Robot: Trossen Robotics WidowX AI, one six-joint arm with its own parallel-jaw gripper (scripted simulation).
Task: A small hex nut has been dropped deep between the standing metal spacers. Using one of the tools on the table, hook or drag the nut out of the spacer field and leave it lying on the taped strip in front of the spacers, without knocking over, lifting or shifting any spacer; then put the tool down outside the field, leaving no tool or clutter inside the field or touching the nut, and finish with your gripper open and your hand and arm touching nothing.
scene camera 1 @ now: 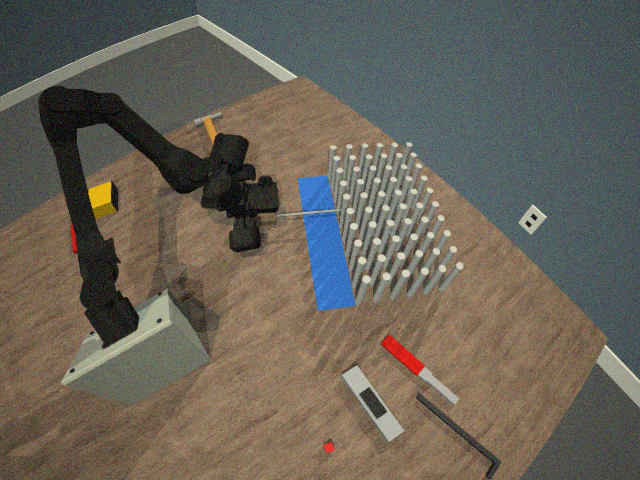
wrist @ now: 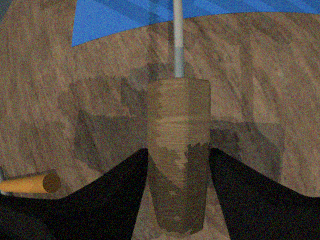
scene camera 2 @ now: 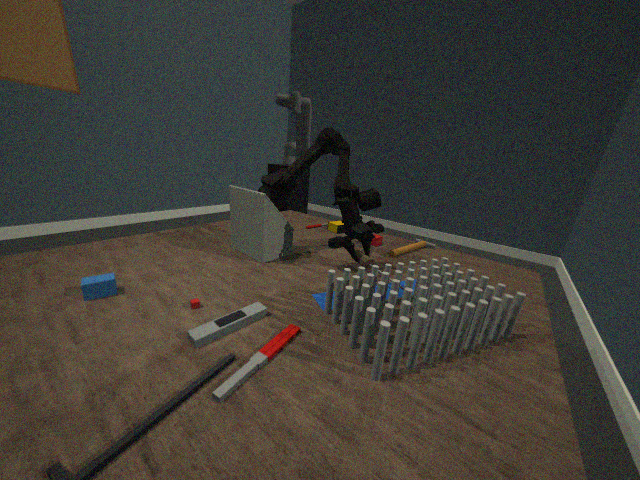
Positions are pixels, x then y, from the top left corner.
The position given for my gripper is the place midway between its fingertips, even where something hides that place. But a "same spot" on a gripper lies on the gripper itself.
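I can see my gripper in scene camera 1 (256, 218), and it shows in the wrist view and in scene camera 2 as well. On my gripper, (wrist: 113, 199) and (scene camera 2: 367, 244) are the same spot. A grey bar appears in scene camera 2 and in scene camera 1, while in the wrist view it is out of frame. For that grey bar, too, (scene camera 2: 198, 336) and (scene camera 1: 399, 429) are the same spot. Then a blue block: it is visible in scene camera 2 (99, 286), yet it is out of frame in scene camera 1, and in the wrist view the block is out of frame too.
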